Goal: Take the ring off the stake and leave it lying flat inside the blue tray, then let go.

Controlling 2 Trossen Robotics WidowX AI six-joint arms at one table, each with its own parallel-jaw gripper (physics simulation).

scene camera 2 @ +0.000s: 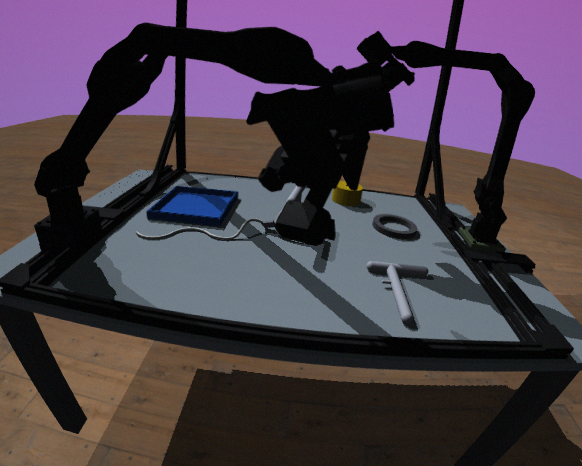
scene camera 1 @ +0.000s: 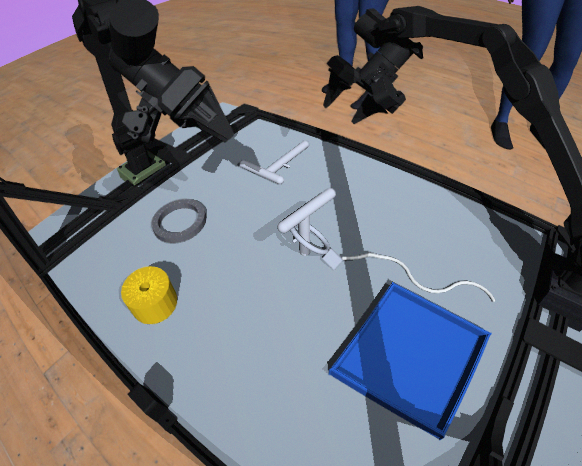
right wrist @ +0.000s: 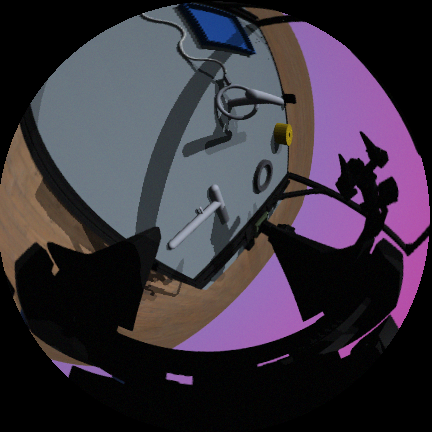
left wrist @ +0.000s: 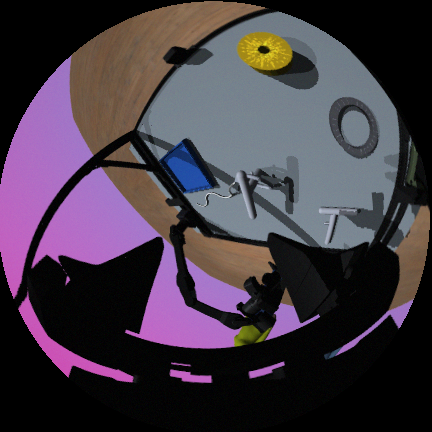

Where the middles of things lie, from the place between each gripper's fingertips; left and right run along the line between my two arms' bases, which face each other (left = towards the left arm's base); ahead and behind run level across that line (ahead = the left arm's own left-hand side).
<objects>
Now: left hand 7 cm short of the grey stake (scene camera 1: 304, 227), 8 cm to the left of it and 24 cm above it. Round my left hand: blue tray (scene camera 1: 414, 358) (8 cm behind, 33 cm to the right, 25 cm below); yellow cylinder with a hole (scene camera 1: 148, 293) (16 cm behind, 12 cm to the left, 24 cm below); grey T-shaped bar (scene camera 1: 269, 173) (31 cm ahead, 10 cm to the left, 25 cm below).
Right now my right hand is 10 mm short of the grey T-shaped bar, 150 mm to the right of it and 150 mm above it. Round my right hand: blue tray 380 mm behind, 280 mm to the right, 150 mm below; yellow cylinder with a hole 470 mm behind, 170 mm to the left, 130 mm below; grey stake 240 mm behind, 30 mm to the right, 130 mm below.
</objects>
